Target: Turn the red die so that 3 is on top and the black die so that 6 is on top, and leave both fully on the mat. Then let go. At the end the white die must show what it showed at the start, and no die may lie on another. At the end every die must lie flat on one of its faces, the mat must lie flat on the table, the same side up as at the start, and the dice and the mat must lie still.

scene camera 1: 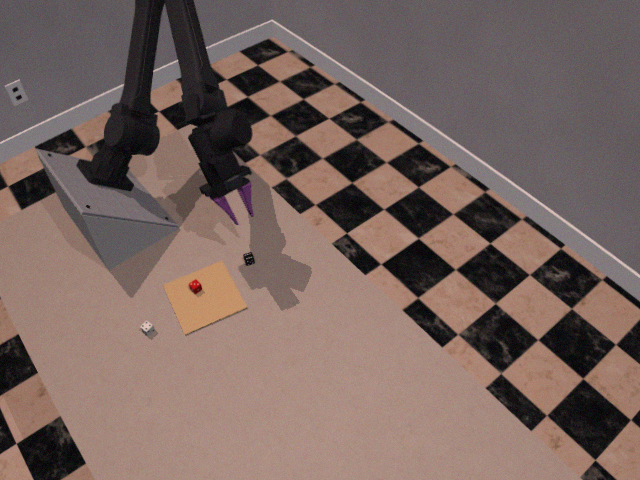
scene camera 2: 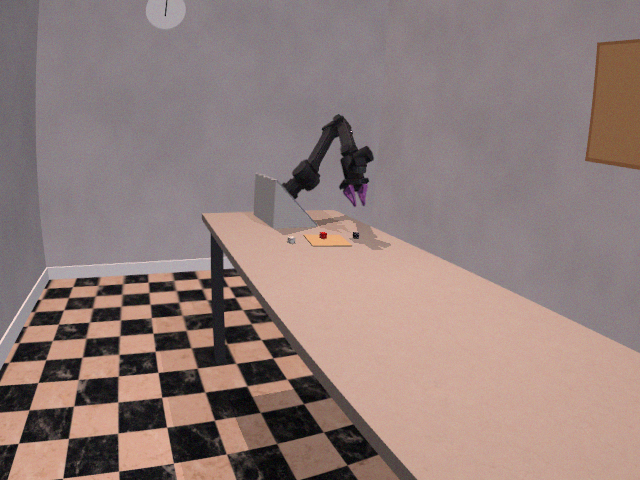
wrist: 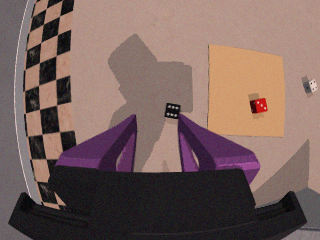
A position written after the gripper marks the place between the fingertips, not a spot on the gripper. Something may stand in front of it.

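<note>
The gripper point(scene camera 1: 244, 220) is visible in the wrist view too, being the same gripper point(wrist: 157, 121). An orange mat point(scene camera 1: 219, 298) is present; the wrist view also has the mat point(wrist: 237, 76).
</note>
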